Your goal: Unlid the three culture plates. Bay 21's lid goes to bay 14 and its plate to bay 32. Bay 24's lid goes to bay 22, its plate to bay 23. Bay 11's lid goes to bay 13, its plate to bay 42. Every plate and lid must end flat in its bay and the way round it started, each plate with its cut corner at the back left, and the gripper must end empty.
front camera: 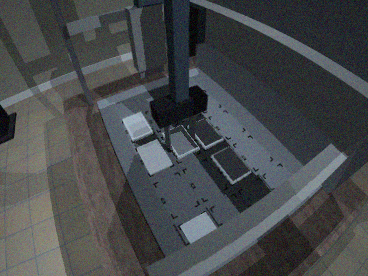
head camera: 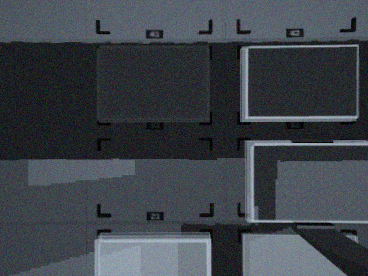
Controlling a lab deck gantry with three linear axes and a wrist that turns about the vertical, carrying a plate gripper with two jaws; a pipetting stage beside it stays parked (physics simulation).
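Seen in the pictures: gripper, fingertip midpoint: (front camera: 180, 140) (head camera: 308, 181); robot's base at its link origin: (front camera: 122, 121).
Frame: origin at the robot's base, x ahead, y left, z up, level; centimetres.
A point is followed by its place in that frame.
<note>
My gripper (front camera: 181, 136) {x 22.8, y 15.0, z 2.5 cm} (head camera: 313, 184) {x 22.8, y 15.0, z 2.5 cm} is shut on a clear plate with a bright rim (front camera: 187, 145) {x 26.3, y 15.9, z 3.2 cm} (head camera: 320, 192) {x 23.6, y 14.0, z 3.2 cm} and holds it level, slightly above bay 22. I cannot tell whether a lid is on it. A clear plate (front camera: 208, 133) {x 24.2, y 26.3, z 1.4 cm} (head camera: 303, 82) {x 23.0, y 25.6, z 1.4 cm} lies flat in bay 32. A pale lidded-looking plate (front camera: 137, 126) {x 7.5, y 4.2, z 1.7 cm} (head camera: 152, 257) {x 6.3, y 6.6, z 1.6 cm} is in bay 11. A white lid (front camera: 198, 228) {x 52.6, y 4.2, z 2.2 cm} lies in bay 14. The gripper body hides part of the deck in the front view. Cut corners are too blurred to tell.
A white piece (front camera: 154, 157) {x 23.6, y 4.2, z 0.8 cm} (head camera: 270, 255) {x 19.5, y 6.3, z 0.8 cm} is in bay 12, close beside the held plate. A dim clear piece (head camera: 154, 82) {x 6.6, y 25.7, z 1.4 cm} is in bay 31. Another clear plate (front camera: 231, 164) {x 39.7, y 25.4, z 1.4 cm} is in bay 33. A pale rail (front camera: 260, 215) {x 62.0, y 3.2, z 40.0 cm} crosses the front of the deck.
</note>
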